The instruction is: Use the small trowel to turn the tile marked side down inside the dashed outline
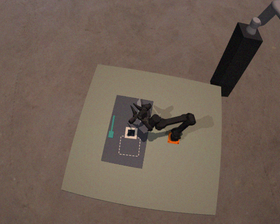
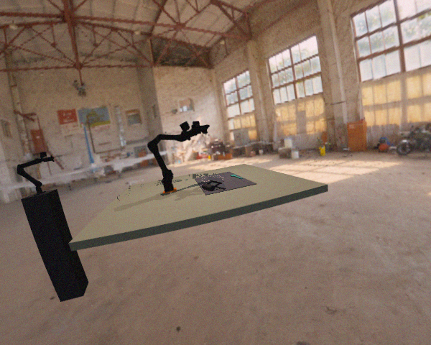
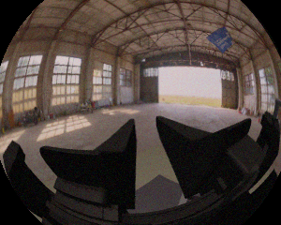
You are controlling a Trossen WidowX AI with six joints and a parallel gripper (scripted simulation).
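My gripper tip is now 20 mm short of the dark grey mat and 460 mm above it. The rest, counted from my gripper tip: tile (10 mm behind, 30 mm to the left, 430 mm below); then teal trowel (160 mm ahead, 430 mm below).
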